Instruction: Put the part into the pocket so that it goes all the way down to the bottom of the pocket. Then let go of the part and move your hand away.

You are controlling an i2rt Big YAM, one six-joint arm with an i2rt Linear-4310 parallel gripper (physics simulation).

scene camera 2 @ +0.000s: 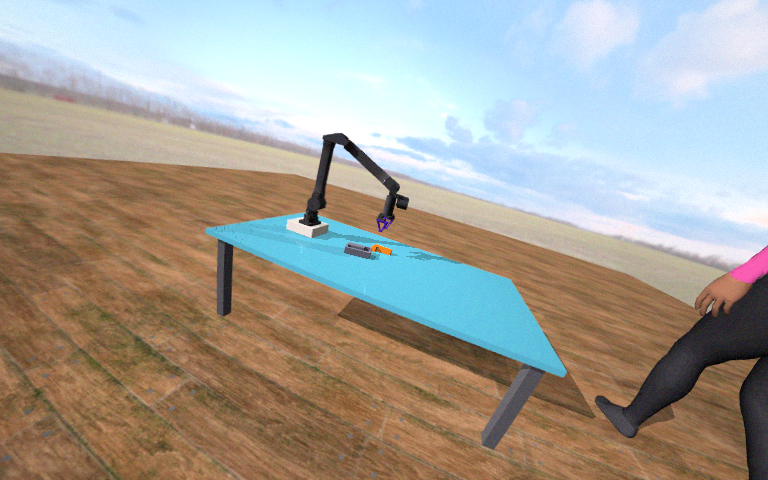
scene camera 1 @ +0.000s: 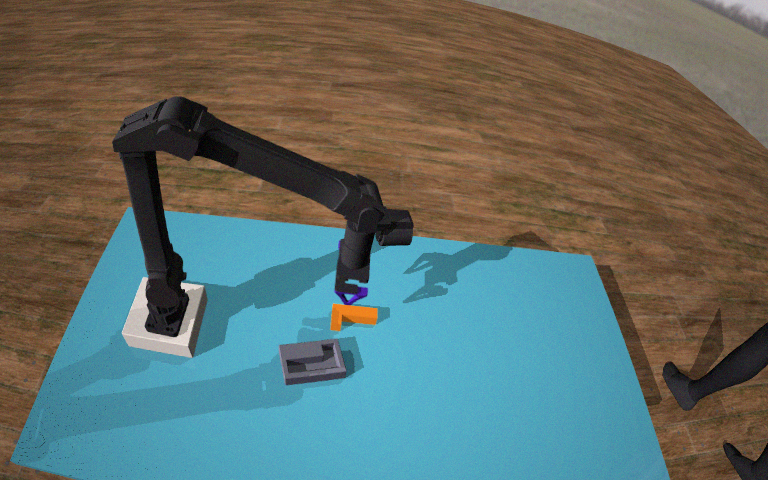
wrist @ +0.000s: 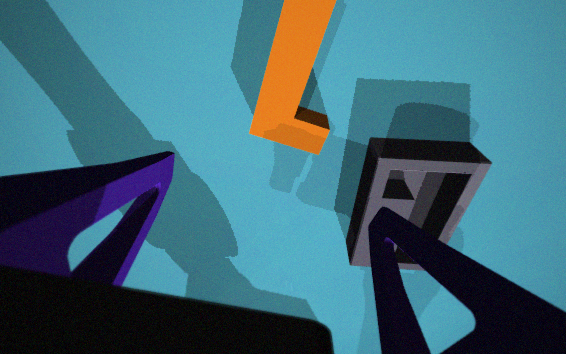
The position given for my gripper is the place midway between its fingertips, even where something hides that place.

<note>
My gripper [scene camera 1: 348,286] is open and holds nothing. Also in view: an orange L-shaped block [scene camera 1: 355,314]. I also see a grey pocket block [scene camera 1: 306,362].
The orange L-shaped block shows as well in the wrist view [wrist: 277,117]. My gripper is seen too in the wrist view [wrist: 280,192]. The grey pocket block also shows in the wrist view [wrist: 430,183].
</note>
